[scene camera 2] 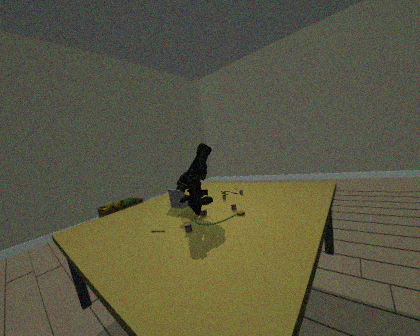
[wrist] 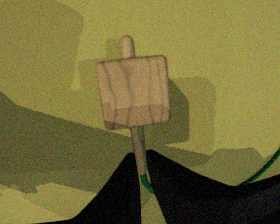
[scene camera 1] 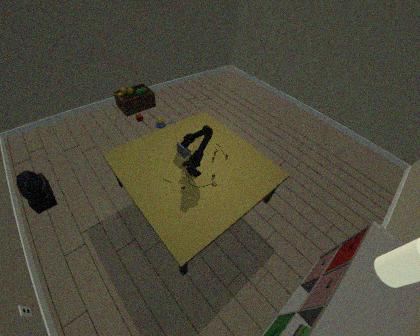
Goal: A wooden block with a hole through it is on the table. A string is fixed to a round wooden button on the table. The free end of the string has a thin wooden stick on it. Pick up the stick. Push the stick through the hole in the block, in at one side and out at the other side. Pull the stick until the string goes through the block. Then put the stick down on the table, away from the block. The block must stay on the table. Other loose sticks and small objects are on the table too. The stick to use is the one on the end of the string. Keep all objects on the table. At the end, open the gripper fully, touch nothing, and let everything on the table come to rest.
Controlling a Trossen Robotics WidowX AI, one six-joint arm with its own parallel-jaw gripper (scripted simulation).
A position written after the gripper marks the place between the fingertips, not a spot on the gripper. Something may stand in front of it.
Note:
In view: the gripper [wrist: 140, 158] and a wooden block [wrist: 135, 91].
Scene camera 1 misses the wooden block, which is hidden by the gripper.

